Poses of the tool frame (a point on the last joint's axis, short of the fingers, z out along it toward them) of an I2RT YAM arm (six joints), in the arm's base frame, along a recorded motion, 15 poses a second.
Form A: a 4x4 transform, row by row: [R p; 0 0 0 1], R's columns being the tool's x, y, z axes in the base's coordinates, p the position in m. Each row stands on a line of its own.
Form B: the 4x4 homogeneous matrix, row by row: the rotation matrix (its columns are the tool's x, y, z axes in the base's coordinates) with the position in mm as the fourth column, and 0 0 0 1 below. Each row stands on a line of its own. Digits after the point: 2 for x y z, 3 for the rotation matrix.
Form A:
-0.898 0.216 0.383 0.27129
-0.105 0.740 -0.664 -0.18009
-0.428 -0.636 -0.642 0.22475
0 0 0 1
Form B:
-0.898 0.216 0.383 271.29
-0.105 0.740 -0.664 -180.09
-0.428 -0.636 -0.642 224.75
0 0 0 1

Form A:
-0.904 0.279 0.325 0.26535
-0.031 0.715 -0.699 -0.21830
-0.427 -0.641 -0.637 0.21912
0 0 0 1
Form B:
-0.904 0.279 0.325 265.35
-0.031 0.715 -0.699 -218.30
-0.427 -0.641 -0.637 219.12
0 0 0 1

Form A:
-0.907 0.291 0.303 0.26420
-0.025 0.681 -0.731 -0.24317
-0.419 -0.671 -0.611 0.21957
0 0 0 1
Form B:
-0.907 0.291 0.303 264.20
-0.025 0.681 -0.731 -243.17
-0.419 -0.671 -0.611 219.57
0 0 0 1

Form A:
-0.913 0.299 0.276 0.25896
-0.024 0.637 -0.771 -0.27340
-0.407 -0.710 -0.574 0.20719
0 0 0 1
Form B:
-0.913 0.299 0.276 258.96
-0.024 0.637 -0.771 -273.40
-0.407 -0.710 -0.574 207.19
0 0 0 1

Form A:
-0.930 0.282 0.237 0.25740
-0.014 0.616 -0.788 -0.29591
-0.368 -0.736 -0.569 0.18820
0 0 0 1
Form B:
-0.930 0.282 0.237 257.40
-0.014 0.616 -0.788 -295.91
-0.368 -0.736 -0.569 188.20
0 0 0 1

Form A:
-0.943 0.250 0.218 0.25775
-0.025 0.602 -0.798 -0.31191
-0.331 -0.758 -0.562 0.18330
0 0 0 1
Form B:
-0.943 0.250 0.218 257.75
-0.025 0.602 -0.798 -311.91
-0.331 -0.758 -0.562 183.30
0 0 0 1

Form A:
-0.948 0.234 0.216 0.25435
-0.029 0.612 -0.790 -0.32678
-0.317 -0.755 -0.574 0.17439
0 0 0 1
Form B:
-0.948 0.234 0.216 254.35
-0.029 0.612 -0.790 -326.78
-0.317 -0.755 -0.574 174.39
0 0 0 1

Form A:
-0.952 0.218 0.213 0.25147
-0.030 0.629 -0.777 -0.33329
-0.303 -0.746 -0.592 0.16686
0 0 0 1
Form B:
-0.952 0.218 0.213 251.47
-0.030 0.629 -0.777 -333.29
-0.303 -0.746 -0.592 166.86
0 0 0 1

